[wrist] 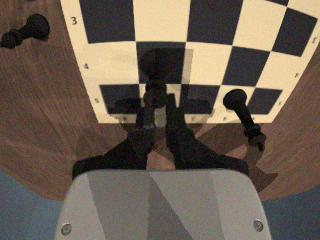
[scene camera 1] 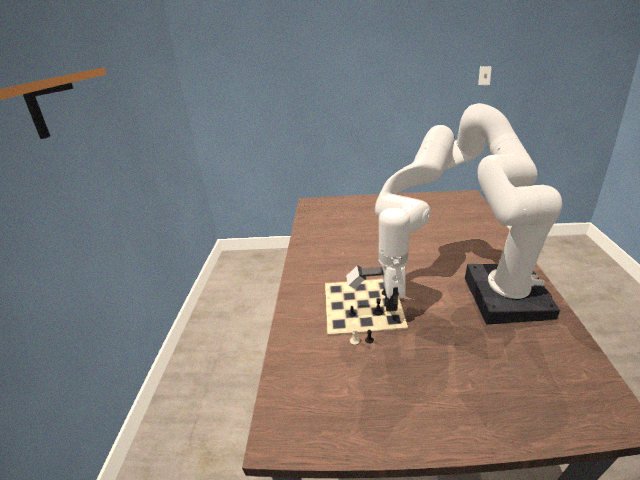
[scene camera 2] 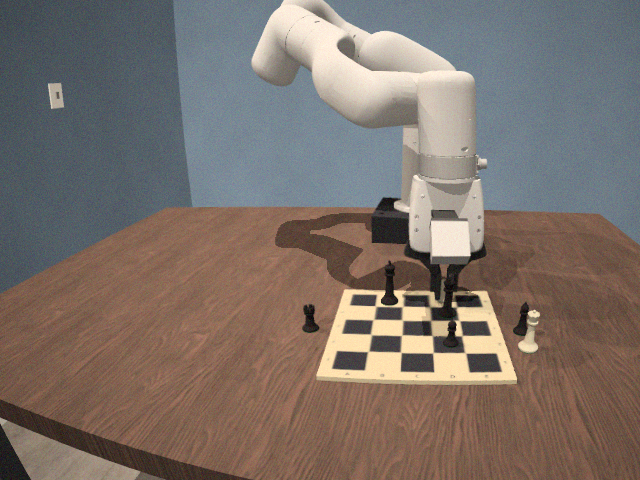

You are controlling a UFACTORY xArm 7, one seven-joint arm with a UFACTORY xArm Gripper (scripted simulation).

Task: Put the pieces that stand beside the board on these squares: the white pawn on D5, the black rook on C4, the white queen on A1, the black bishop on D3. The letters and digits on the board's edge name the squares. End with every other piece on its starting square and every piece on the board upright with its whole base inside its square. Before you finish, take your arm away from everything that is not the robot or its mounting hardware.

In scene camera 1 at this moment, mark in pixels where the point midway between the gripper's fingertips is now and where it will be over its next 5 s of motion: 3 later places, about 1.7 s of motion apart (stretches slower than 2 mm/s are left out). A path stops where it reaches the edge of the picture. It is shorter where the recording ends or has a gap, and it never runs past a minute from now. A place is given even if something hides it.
My gripper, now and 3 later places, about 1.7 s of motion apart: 391, 308; 392, 283; 360, 254; 358, 259
